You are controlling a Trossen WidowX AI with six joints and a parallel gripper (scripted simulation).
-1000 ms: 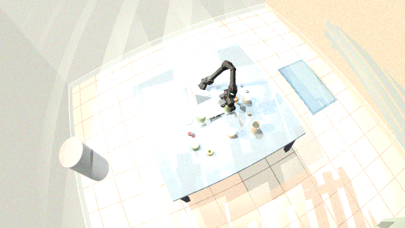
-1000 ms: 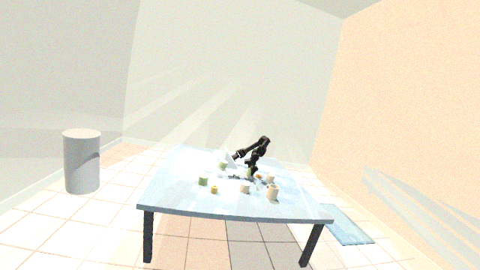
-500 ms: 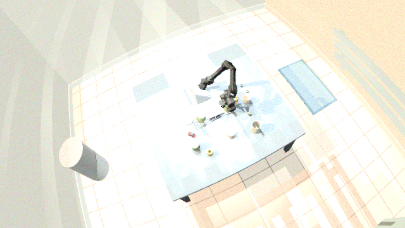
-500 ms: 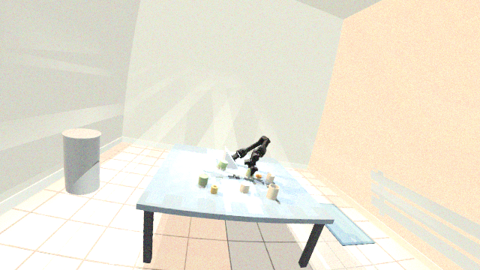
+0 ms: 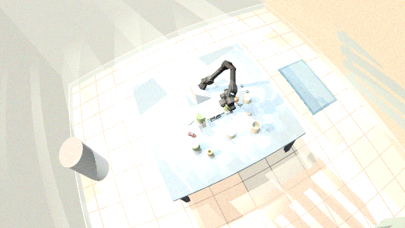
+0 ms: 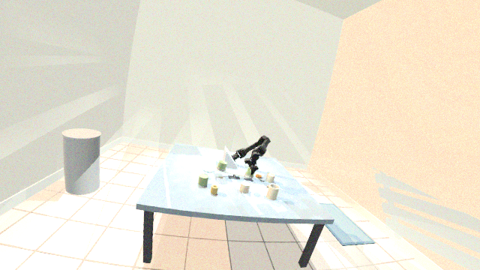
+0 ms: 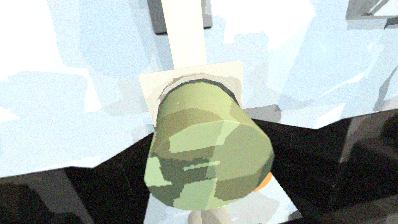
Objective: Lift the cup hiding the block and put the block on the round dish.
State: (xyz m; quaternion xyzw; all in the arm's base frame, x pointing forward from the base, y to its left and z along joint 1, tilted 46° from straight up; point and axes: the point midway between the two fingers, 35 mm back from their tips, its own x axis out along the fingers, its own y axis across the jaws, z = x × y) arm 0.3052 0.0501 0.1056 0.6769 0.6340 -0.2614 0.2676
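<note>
My gripper tip is 11 cm to the right of the orange ring, 7 cm past it and 5 cm above it. Round my gripper tip: red toy car (39 cm to the right, 5 cm ahead, 4 cm below); balance beam (14 cm to the right, 2 cm below); round dish (36 cm to the right, 10 cm behind, 5 cm below).
</note>
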